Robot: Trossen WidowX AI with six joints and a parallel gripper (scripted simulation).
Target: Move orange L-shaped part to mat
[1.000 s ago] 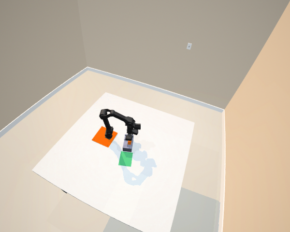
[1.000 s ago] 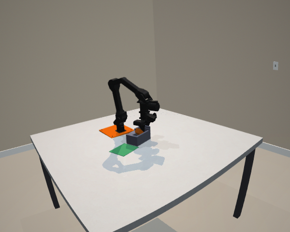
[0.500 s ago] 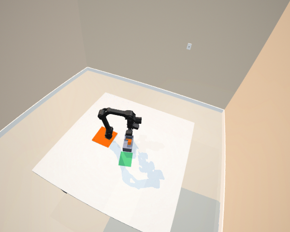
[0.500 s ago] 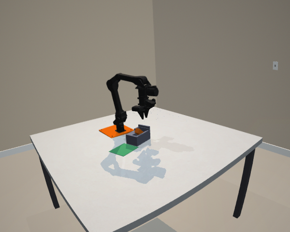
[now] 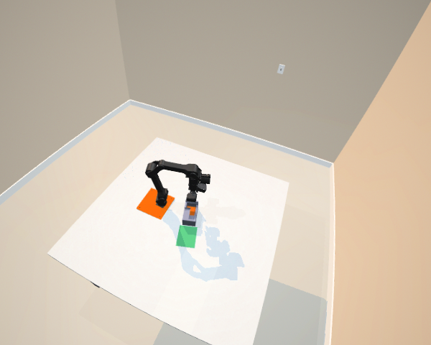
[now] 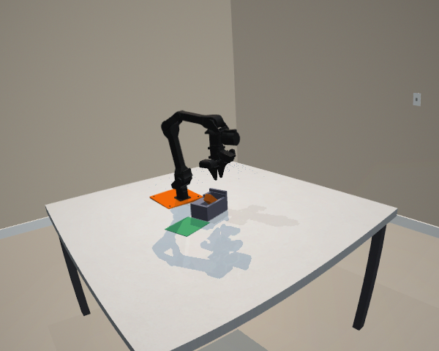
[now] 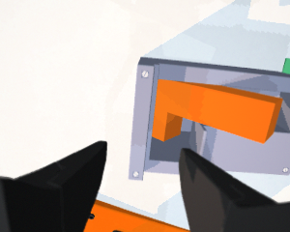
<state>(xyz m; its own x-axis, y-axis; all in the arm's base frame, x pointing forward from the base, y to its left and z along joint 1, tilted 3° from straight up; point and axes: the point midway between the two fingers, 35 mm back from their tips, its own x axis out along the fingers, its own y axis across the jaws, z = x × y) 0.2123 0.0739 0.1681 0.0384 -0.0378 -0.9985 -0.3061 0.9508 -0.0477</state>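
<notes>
Now: gripper tip 10 cm above the orange L-shaped part, 4 cm to the left of it and 1 cm short of it. The rest, counted from my gripper tip: green mat (21 cm to the right, 16 cm below, 6 cm ahead).
</notes>
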